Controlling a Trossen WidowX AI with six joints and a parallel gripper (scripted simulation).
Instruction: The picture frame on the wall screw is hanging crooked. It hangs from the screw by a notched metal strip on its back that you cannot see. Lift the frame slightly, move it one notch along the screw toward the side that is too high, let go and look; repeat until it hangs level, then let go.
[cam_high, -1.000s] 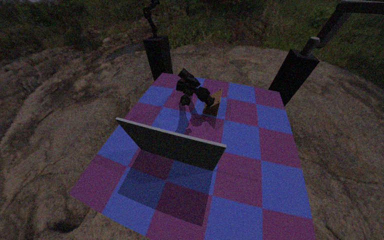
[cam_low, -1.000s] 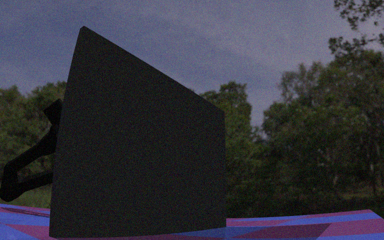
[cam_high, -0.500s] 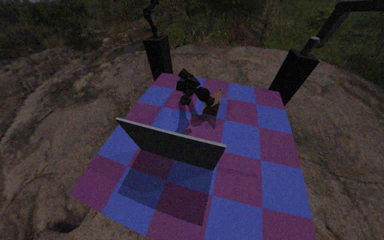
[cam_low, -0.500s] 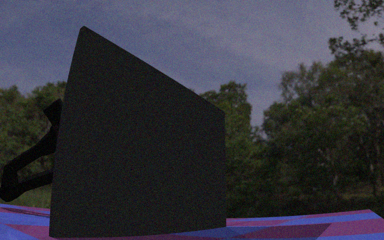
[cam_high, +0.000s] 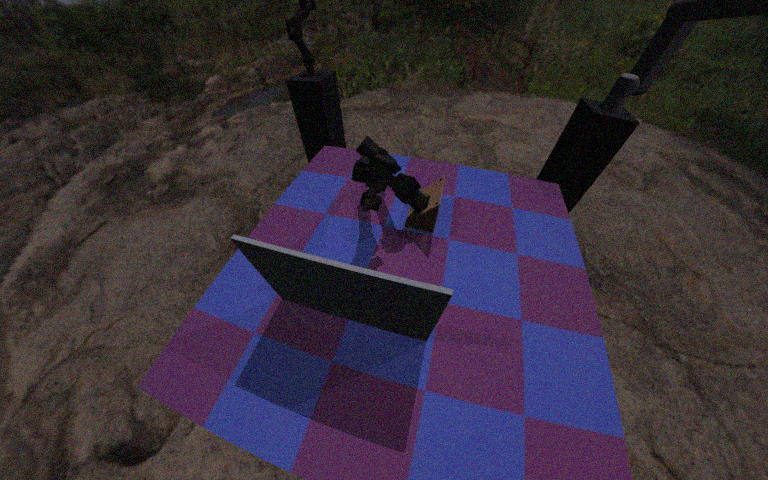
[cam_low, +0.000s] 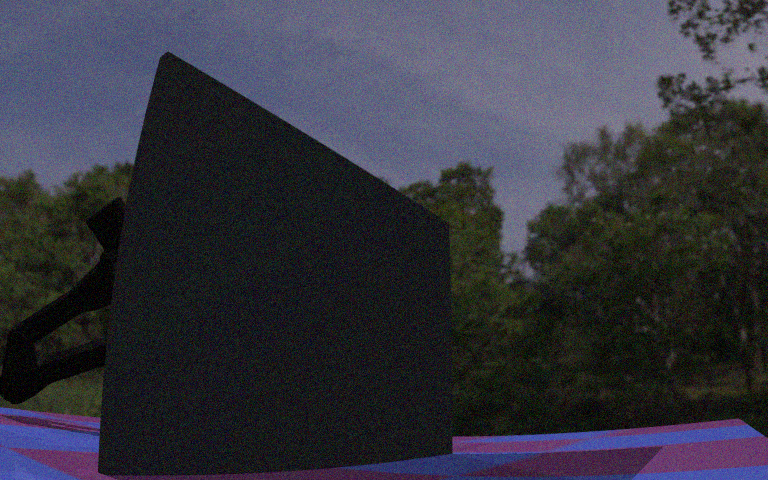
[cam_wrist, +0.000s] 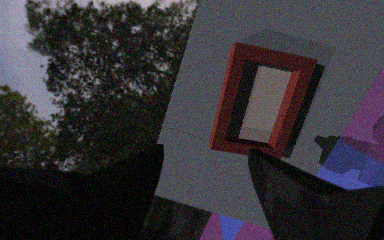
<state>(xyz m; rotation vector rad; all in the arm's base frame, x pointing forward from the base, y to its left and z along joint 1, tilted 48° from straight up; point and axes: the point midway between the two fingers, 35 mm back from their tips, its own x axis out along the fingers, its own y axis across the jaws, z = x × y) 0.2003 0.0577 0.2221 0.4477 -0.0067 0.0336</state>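
The picture frame lies 200 mm ahead of my gripper tip, 10 mm to the right of it and 90 mm below it. Round my gripper tip: grey wall panel (210 mm ahead, 110 mm below).
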